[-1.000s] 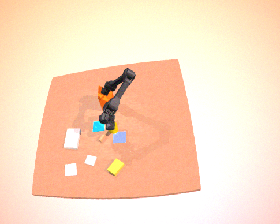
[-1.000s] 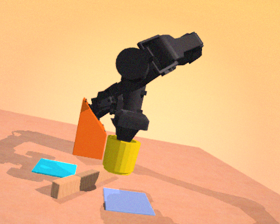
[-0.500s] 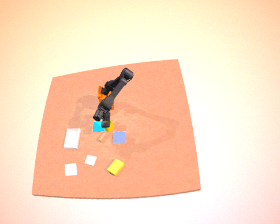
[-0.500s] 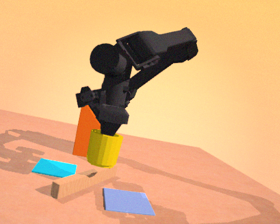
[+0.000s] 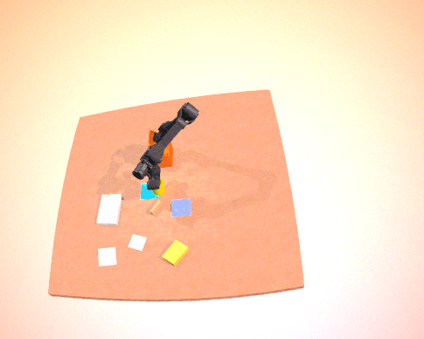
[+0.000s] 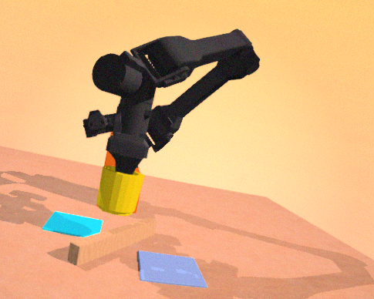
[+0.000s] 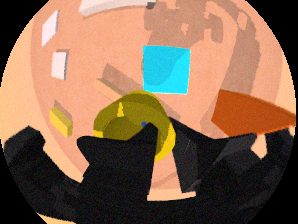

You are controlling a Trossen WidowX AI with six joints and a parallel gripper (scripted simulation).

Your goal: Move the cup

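My gripper tip is now 100 mm above the cyan pad, 70 mm to the left of it and 10 mm past it. Also, from my gripper tip: wooden block 80 mm below, 40 mm ahead, 20 mm to the left; then yellow cup 20 mm ahead.
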